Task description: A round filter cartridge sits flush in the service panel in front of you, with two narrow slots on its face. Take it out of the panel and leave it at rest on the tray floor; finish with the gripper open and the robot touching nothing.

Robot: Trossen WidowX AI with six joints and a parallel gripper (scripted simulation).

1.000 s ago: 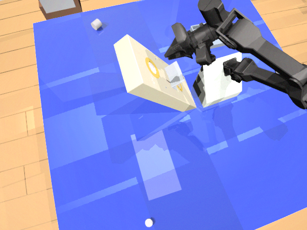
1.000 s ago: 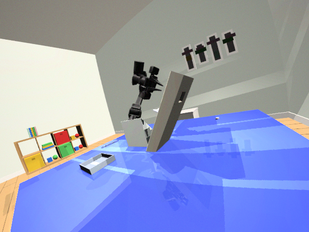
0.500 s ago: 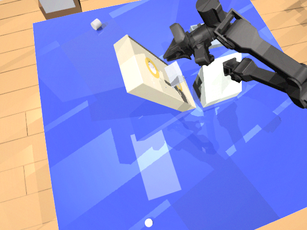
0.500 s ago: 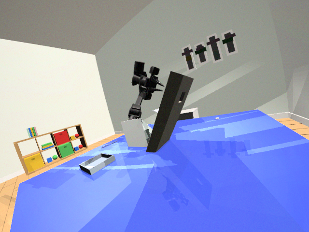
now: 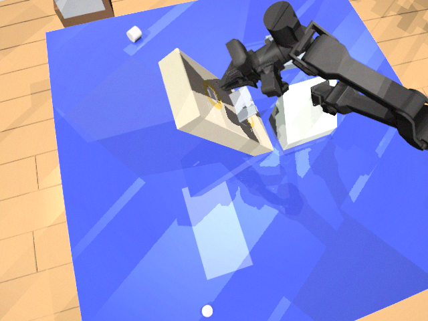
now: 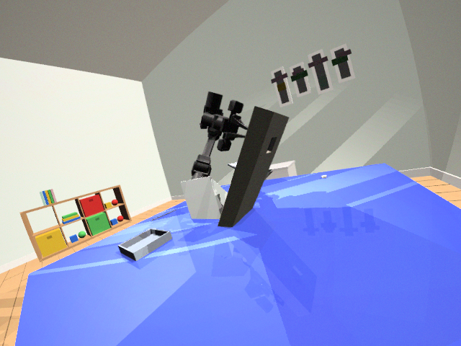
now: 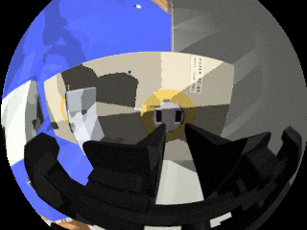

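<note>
Right now the round filter cartridge is 30 mm below my gripper tip and 30 mm ahead of it. The rest, counted from my gripper tip: grey tray 420 mm behind, 300 mm below, 240 mm to the right.
</note>
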